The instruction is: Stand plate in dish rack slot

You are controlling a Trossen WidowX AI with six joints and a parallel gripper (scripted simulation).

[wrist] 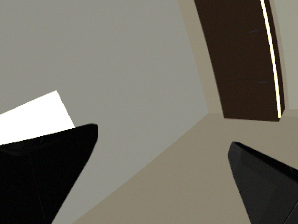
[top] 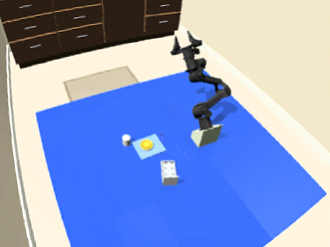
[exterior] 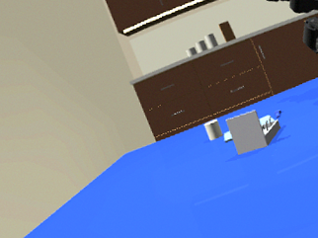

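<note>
Now: gripper tip 47 cm above the yellow plate, 37 cm short of it and 25 cm to the right of it. Round my gripper tip: grey dish rack: 46 cm to the left, 46 cm below, 36 cm ahead; white cup: 46 cm below, 45 cm ahead, 17 cm to the left.
</note>
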